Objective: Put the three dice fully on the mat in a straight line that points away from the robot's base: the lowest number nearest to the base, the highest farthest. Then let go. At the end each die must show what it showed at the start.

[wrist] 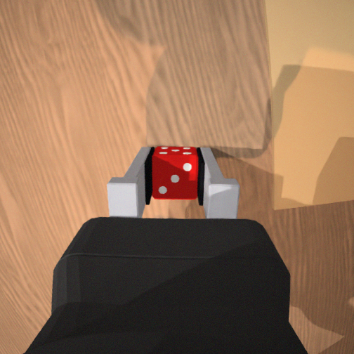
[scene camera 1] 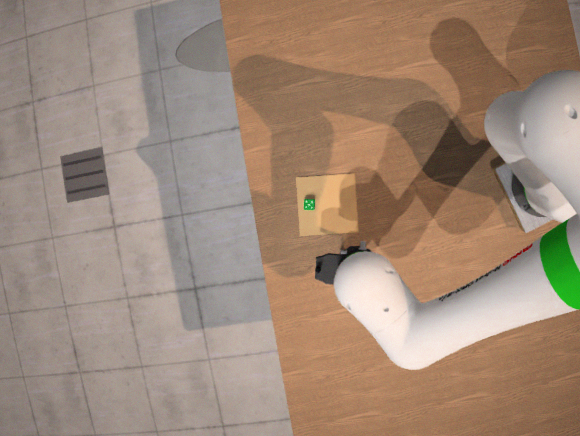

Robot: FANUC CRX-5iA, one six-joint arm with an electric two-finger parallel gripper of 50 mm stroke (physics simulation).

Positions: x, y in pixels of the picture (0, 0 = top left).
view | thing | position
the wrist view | my gripper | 175, 164
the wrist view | mat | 303, 50
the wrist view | red die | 174, 168
